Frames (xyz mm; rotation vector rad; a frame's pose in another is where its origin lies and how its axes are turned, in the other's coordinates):
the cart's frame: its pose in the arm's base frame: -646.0 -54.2 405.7 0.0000 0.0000 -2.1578
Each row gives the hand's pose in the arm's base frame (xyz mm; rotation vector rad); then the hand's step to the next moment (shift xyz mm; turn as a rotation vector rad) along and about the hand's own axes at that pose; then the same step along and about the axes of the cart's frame.
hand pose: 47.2 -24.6 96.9 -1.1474 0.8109 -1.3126
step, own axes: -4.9 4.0 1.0 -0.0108 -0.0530 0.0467
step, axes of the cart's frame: -4.6 -1.3 -4.3 -0.0349 0.0087 0.0617
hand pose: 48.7 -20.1 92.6 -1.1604 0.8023 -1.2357
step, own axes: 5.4 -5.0 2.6 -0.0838 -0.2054 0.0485
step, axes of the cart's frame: 2.5 4.2 6.1 -0.0712 -0.0828 0.1991
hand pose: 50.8 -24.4 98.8 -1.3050 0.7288 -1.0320
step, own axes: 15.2 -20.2 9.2 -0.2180 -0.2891 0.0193
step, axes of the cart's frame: 1.9 13.7 23.1 -0.1127 -0.2255 0.2607
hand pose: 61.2 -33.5 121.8 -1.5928 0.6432 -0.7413
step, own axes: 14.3 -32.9 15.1 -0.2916 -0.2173 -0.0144
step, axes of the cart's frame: -14.4 15.4 32.7 -0.0922 -0.2997 0.1847
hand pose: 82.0 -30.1 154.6 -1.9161 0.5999 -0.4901
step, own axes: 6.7 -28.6 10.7 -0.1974 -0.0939 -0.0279
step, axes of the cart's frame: -20.7 6.5 22.5 -0.0246 -0.2025 0.0834
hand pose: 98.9 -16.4 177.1 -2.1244 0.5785 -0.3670
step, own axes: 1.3 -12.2 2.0 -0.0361 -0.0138 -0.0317
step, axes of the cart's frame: -8.6 0.6 8.9 0.0193 -0.0369 0.0277
